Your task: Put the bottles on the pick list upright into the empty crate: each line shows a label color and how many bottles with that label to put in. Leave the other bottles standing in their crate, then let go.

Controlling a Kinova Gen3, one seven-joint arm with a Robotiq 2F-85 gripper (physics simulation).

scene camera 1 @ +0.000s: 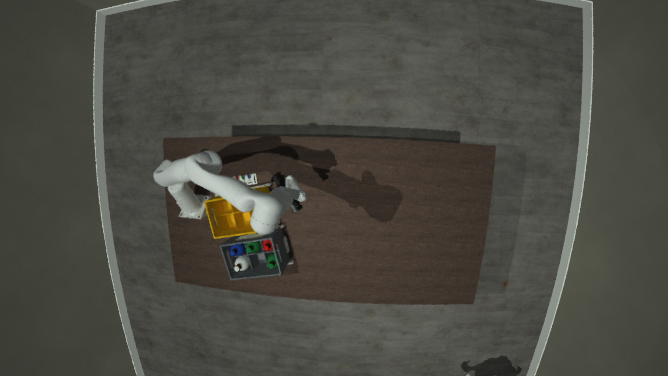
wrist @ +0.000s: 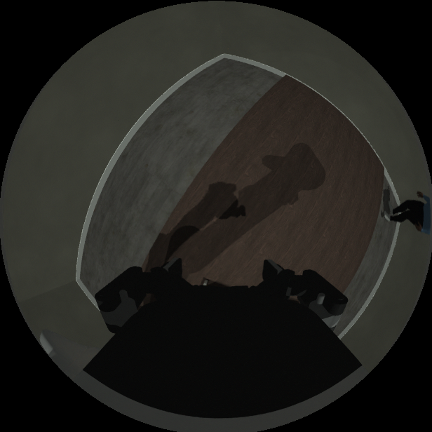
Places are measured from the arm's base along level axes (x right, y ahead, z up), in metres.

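Where they show: arm's base, link origin: (scene camera 1: 193,207).
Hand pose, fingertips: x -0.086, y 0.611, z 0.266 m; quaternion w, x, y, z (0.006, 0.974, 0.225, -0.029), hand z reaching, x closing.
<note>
Each offset is from my fingertips to the top centre of the thing. "*": to the spot under its first point. Level surfaces: height alone.
In the scene view the grey crate @(dx +0.344, dy -0.293, dz -0.171 m) (scene camera 1: 255,277) holds a blue bottle @(dx +0.314, dy -0.385, dz -0.183 m) (scene camera 1: 236,250), a green bottle @(dx +0.299, dy -0.295, dz -0.183 m) (scene camera 1: 253,247) and a red bottle @(dx +0.291, dy -0.206, dz -0.183 m) (scene camera 1: 267,245) in one row. A white bottle @(dx +0.395, dy -0.379, dz -0.183 m) (scene camera 1: 241,265) and another green bottle @(dx +0.382, dy -0.198, dz -0.183 m) (scene camera 1: 272,261) are in the other row. The yellow crate @(* dx +0.171, dy -0.458, dz -0.193 m) (scene camera 1: 214,225) stands beside it; no bottle shows in its visible part, and the arm hides the rest. The pick list @(dx -0.016, dy -0.343, dz -0.344 m) (scene camera 1: 248,178) lies behind the yellow crate, partly hidden, too small to read. My gripper (scene camera 1: 287,193) (wrist: 222,268) is open and empty, raised near the yellow crate's right end.
The brown table @(dz -0.346 m) (scene camera 1: 390,260) (wrist: 320,225) extends right of the crates. The white arm (scene camera 1: 227,187) reaches over the yellow crate from its base (scene camera 1: 187,202) at the left. A person (wrist: 412,212) stands beyond the table in the wrist view.
</note>
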